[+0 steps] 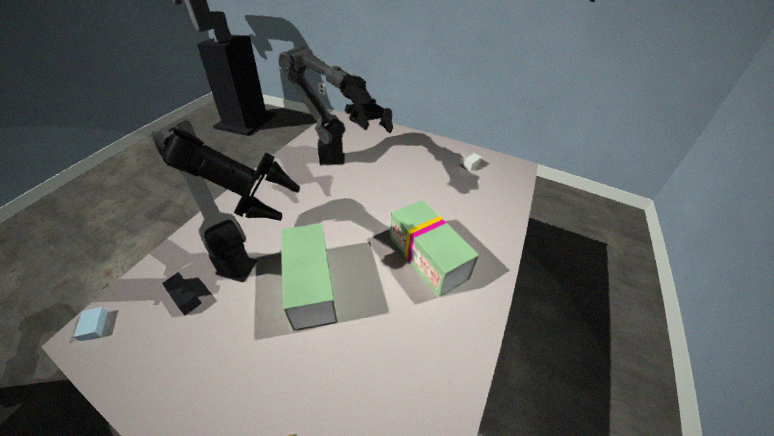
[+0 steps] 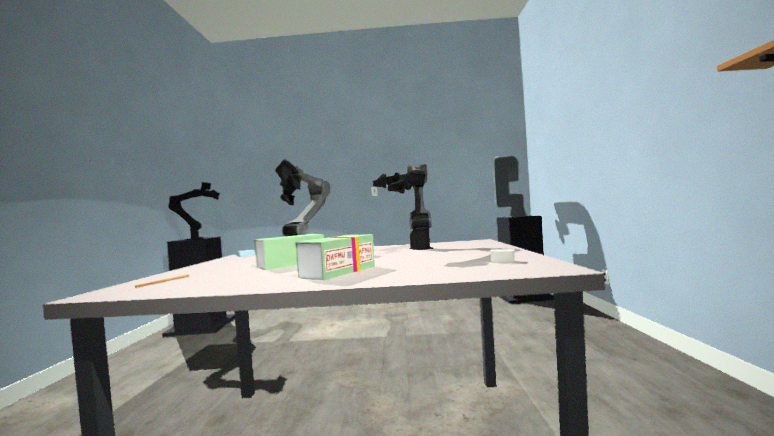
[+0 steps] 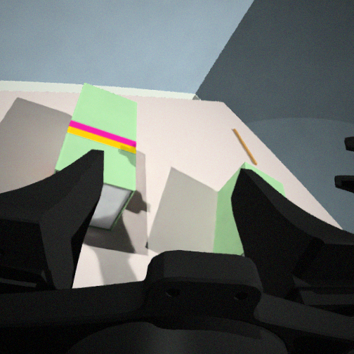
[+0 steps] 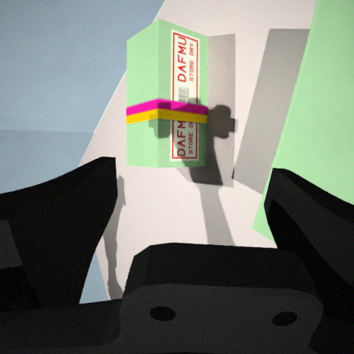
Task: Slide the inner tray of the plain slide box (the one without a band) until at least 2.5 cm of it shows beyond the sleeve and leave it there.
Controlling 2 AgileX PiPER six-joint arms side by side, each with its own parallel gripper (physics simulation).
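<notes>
The plain green slide box point(image 1: 304, 265) point(image 2: 284, 253) point(image 3: 227, 220) point(image 4: 320, 115) lies on the table point(image 1: 379, 379). Its inner tray's grey end point(image 1: 313, 315) point(image 2: 260, 254) looks about level with the sleeve's edge; its far end is hidden. The banded green box point(image 1: 446, 246) point(image 2: 335, 257) point(image 3: 110, 115) point(image 4: 145, 70) lies apart from it, with a pink and yellow band. My left gripper point(image 1: 378, 128) point(image 3: 171, 175) is open and empty, raised well back from both boxes. My right gripper point(image 1: 289, 203) point(image 4: 192, 181) is open and empty, above and behind the plain box.
A white block point(image 1: 472, 161) point(image 2: 502, 255) lies near the table's right edge, and a light blue block point(image 1: 90, 323) point(image 2: 246, 252) near the left corner. A dark object point(image 1: 183, 292) lies beside the right arm's base. An orange stick point(image 2: 162, 280) point(image 3: 245, 146) lies on the table.
</notes>
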